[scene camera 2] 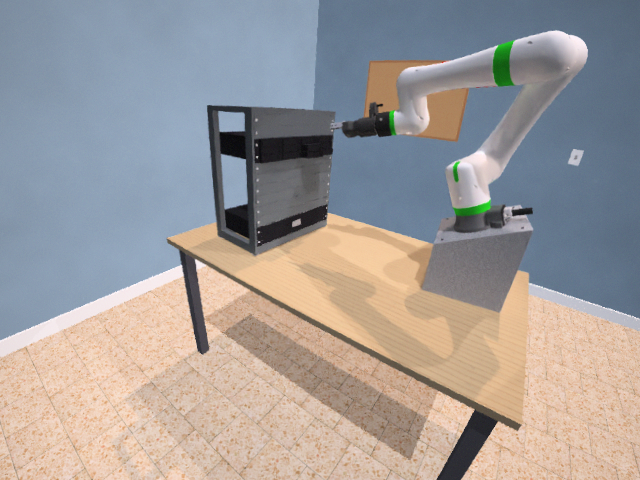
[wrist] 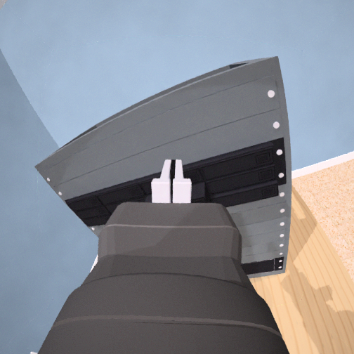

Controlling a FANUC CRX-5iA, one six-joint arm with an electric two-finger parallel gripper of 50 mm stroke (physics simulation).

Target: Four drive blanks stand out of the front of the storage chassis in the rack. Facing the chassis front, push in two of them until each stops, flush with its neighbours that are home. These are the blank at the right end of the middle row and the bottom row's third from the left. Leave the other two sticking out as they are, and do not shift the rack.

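Places are measured from the arm's base along level axes (x ahead, y right, z down), in millimetres.
Pixels of known places: gripper, fingertip midpoint: [scene camera 2: 331, 126]; arm's base, origin of the base link: [scene camera 2: 475, 225].
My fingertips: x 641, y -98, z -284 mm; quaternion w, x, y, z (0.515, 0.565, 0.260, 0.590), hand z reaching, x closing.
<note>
For each thing: its top centre in the pictures, then the offset to it from my fingertips. "pt": a spot on its surface instead. Level surfaces: height alone.
- storage chassis, surface spot: [scene camera 2: 276, 149] pt dx +68, dy -250, dz +90 mm
- grey rack, middle of its top: [scene camera 2: 276, 108] dx +229, dy -110, dz -62 mm
- dark block, middle of its top: [scene camera 2: 305, 143] dx +100, dy -50, dz +78 mm
- wooden table, its level: dz +537 mm
The storage chassis [scene camera 2: 276, 149] [wrist: 120, 195] is a black band across the upper part of the grey rack [scene camera 2: 251, 180] [wrist: 200, 115]. A dark block [scene camera 2: 312, 150] [wrist: 198, 192] stands out of its front, right of the middle in the scene view; in the wrist view the fingers partly cover it. The separate blanks and their rows are too dark to tell apart surely. My gripper [scene camera 2: 332, 125] [wrist: 173, 169] is shut and empty. Its tips are near the rack's right front edge in the scene view, at the height of the grey panel above the chassis. Any contact cannot be told.
A second black unit [scene camera 2: 279, 228] [wrist: 260, 266] with a pale label sits at the rack's bottom. Grey panels [scene camera 2: 289, 188] fill the front between the two. The rack stands on the wooden table [scene camera 2: 310, 304] [wrist: 310, 240]. The arm's grey pedestal [scene camera 2: 473, 263] is at the table's right.
</note>
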